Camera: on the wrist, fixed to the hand. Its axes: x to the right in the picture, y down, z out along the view.
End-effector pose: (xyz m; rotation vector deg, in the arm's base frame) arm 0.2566 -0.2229 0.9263 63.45 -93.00 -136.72
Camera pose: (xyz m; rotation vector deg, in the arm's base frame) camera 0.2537 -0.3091 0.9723 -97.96 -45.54 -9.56
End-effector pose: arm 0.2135 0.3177 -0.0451 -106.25 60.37 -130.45
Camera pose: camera 0.1290 0.2798 -0.0764 14.44 69.23 24.05
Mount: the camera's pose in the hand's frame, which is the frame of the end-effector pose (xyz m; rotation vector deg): 0.0137 0.0777 -0.0578 0.44 52.26 -170.61
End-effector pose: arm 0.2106 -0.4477 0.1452 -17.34 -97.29 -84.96
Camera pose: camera 0.2781 -0.4834 0.2063 -121.10 0.46 65.45
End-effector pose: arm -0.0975 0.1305 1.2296 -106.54 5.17 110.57
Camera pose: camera -0.0717 0.0444 1.1911 -31.72 -74.60 -52.57
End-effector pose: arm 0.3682 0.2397 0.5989 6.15 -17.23 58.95
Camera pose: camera 0.3196 0.3042 0.5437 -0.52 41.11 -109.62
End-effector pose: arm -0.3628 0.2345 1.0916 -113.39 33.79 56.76
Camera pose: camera -0.3842 0.1430 1.0645 -52.72 -94.68 -93.63
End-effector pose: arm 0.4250 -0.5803 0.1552 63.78 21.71 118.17
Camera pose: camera 0.3366 -0.6178 0.1737 -46.73 66.76 -27.74
